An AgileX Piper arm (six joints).
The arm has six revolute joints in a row. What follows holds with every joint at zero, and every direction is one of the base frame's.
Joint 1 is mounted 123.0 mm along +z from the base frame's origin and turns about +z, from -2.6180 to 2.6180 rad.
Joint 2 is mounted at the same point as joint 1 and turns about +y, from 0.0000 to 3.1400 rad.
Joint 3 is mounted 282.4 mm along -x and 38.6 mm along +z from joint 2 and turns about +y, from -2.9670 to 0.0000 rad.
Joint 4 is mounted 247.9 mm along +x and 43.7 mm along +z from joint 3 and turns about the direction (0.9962, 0, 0.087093), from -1.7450 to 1.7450 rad.
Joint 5 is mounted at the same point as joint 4 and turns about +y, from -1.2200 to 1.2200 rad.
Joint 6 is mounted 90.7 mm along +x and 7.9 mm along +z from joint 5 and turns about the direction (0.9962, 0, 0.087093), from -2.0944 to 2.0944 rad.
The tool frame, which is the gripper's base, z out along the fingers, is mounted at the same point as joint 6; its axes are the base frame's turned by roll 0.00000, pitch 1.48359 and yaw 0.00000 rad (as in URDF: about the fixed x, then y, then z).
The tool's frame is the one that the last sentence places.
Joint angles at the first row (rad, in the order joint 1, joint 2, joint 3, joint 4, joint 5, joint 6):
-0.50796 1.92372 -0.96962 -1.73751 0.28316 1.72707
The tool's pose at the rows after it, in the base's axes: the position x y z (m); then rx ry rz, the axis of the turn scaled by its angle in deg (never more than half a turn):
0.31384 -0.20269 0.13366 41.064 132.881 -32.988
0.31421 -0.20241 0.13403 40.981 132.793 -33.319
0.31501 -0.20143 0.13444 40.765 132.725 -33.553
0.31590 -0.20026 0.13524 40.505 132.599 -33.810
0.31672 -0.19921 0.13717 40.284 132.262 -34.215
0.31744 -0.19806 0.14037 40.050 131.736 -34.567
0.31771 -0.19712 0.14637 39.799 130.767 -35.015
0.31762 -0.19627 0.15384 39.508 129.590 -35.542
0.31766 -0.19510 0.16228 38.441 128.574 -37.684
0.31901 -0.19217 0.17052 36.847 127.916 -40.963
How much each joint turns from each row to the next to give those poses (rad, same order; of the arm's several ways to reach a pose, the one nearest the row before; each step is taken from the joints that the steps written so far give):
0.00162 0.00058 -0.00043 -0.00019 -0.00068 -0.00003
0.00237 -0.00015 -0.00065 -0.00020 0.00533 -0.00033
0.00445 -0.00033 -0.00061 -0.00003 0.00483 -0.00018
0.00512 -0.00135 -0.00057 -0.00009 0.00532 -0.00017
0.00520 -0.00407 -0.00080 -0.00001 0.00732 -0.00005
0.00509 -0.00770 -0.00056 0.00029 0.00640 -0.00015
0.00408 -0.01539 -0.00017 -0.00083 0.00664 0.00009
0.00350 -0.01942 -0.00002 -0.00067 0.00697 -0.00133
0.00905 -0.01970 -0.00167 0.00739 0.02681 -0.02466
0.01914 -0.01598 -0.00554 0.02432 0.04487 -0.04981

